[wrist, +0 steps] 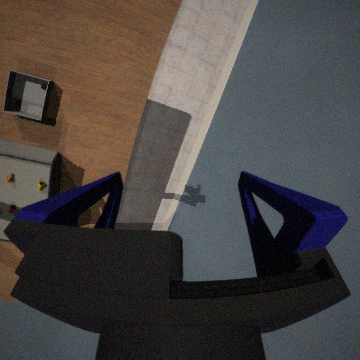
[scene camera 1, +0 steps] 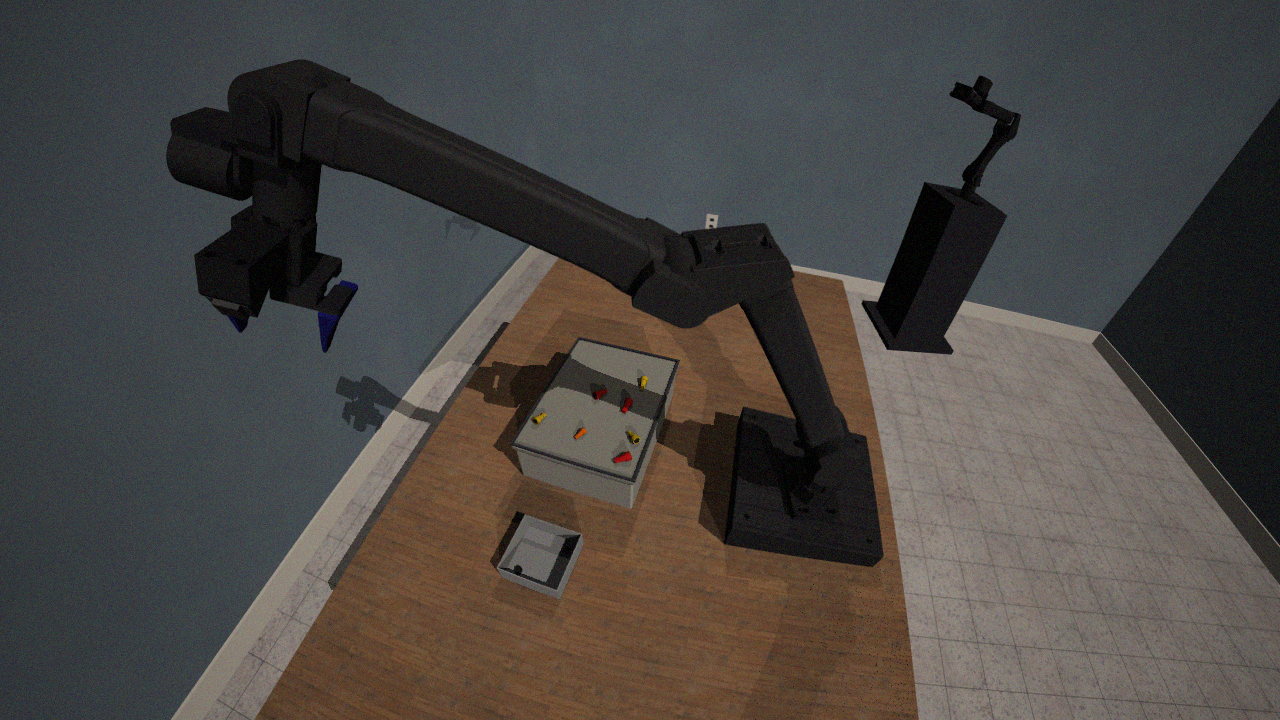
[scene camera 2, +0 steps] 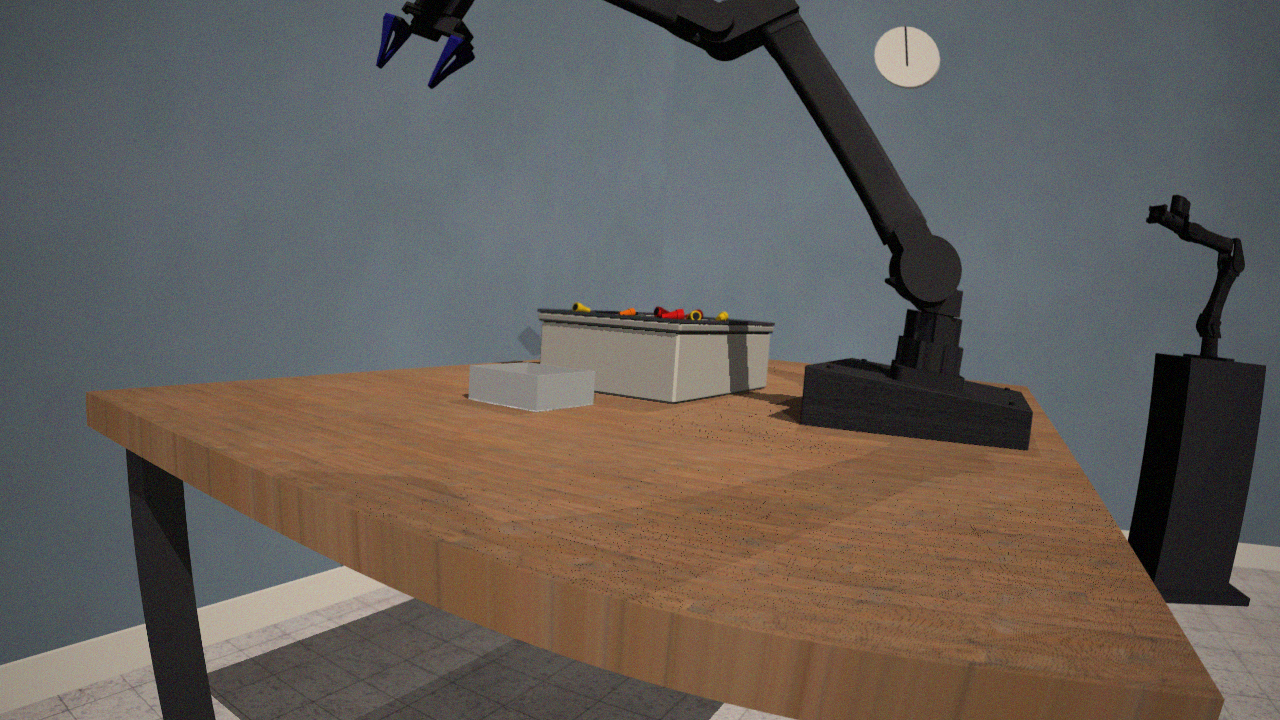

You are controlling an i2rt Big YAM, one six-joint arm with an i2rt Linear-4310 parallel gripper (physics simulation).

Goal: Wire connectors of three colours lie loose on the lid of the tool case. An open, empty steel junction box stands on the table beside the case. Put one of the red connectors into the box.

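Seen in the pictures: gripper, fingertip midpoint: (wrist: 180,177) (scene camera 1: 284,339) (scene camera 2: 403,77); arm's base, link origin: (scene camera 1: 807,489) (scene camera 2: 924,381).
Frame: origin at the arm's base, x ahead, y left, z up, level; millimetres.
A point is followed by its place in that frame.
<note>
Three red connectors (scene camera 1: 599,394) @(y -150, x 373, z 57 mm) (scene camera 1: 627,404) @(y -131, x 322, z 56 mm) (scene camera 1: 622,457) @(y -15, x 323, z 56 mm) lie apart on the pale lid of the tool case (scene camera 1: 617,358) @(y -265, x 350, z 44 mm) (scene camera 2: 608,358) @(y -6, x 398, z -8 mm); the last is near the lid's corner. A red connector (wrist: 12,208) @(y -153, x 382, z 58 mm) also shows at the wrist view's left edge, partly in shadow. The steel junction box (scene camera 1: 541,559) @(y 125, x 444, z -52 mm) (scene camera 2: 501,385) @(y 175, x 454, z -31 mm) (wrist: 34,97) @(y 118, x 453, z -52 mm) stands upright on the table beside the case, open and without connectors in it. My gripper (scene camera 1: 283,339) @(y 94, x 697, z 366 mm) (scene camera 2: 406,76) @(y 94, x 697, z 366 mm) (wrist: 180,177) @(y 94, x 697, z 366 mm) is open and empty, high above and off to the side of the case, fingers pointing down.
Yellow connectors (scene camera 1: 539,417) @(y -86, x 471, z 58 mm) (scene camera 1: 642,382) @(y -190, x 297, z 55 mm) (scene camera 1: 632,437) @(y -57, x 309, z 57 mm) and an orange one (scene camera 1: 580,433) @(y -62, x 397, z 53 mm) (wrist: 10,177) @(y -62, x 402, z 52 mm) lie among the red ones. The arm's black base (scene camera 1: 796,528) @(y 76, x 35, z 2 mm) (scene camera 2: 913,411) @(y 101, x 19, z -25 mm) stands beside the case. A wall runs behind the table. A second small arm stands on a pedestal (scene camera 1: 939,259) (scene camera 2: 1190,474).
</note>
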